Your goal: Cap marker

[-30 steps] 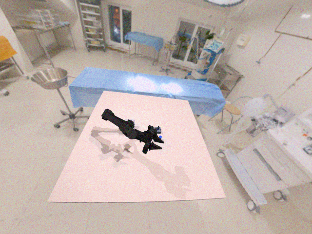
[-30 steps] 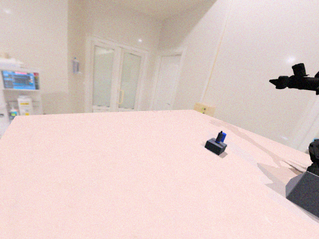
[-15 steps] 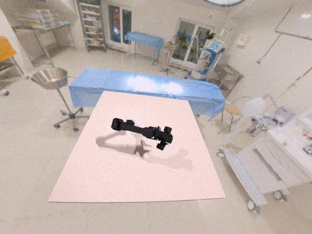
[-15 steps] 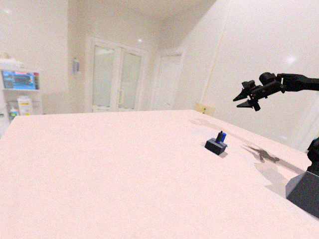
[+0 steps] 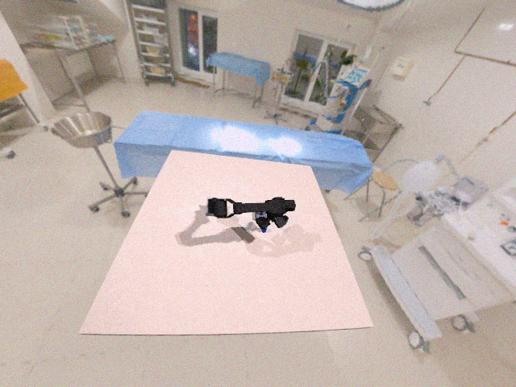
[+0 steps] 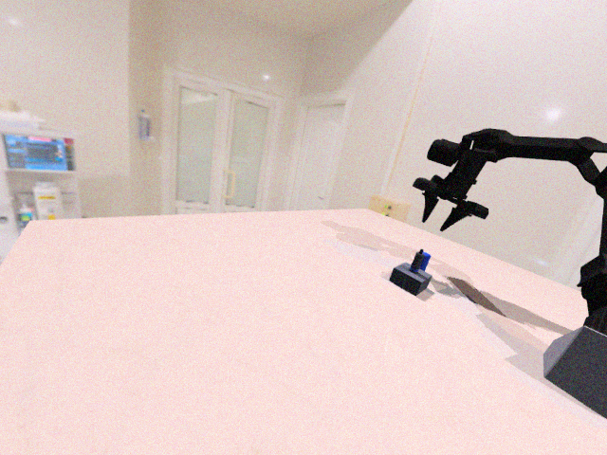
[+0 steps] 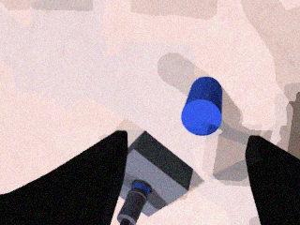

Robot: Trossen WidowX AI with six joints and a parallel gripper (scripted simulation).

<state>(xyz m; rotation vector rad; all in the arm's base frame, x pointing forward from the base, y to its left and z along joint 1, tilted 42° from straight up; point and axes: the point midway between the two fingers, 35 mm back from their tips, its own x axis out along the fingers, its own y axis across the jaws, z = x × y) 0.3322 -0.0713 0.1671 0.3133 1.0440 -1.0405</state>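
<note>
Right now the blue cap is 10 cm below my gripper tip, 2 cm to the left of it and 1 cm behind it. Round my gripper tip: holder block: 13 cm to the left, 11 cm below, 3 cm behind.
</note>
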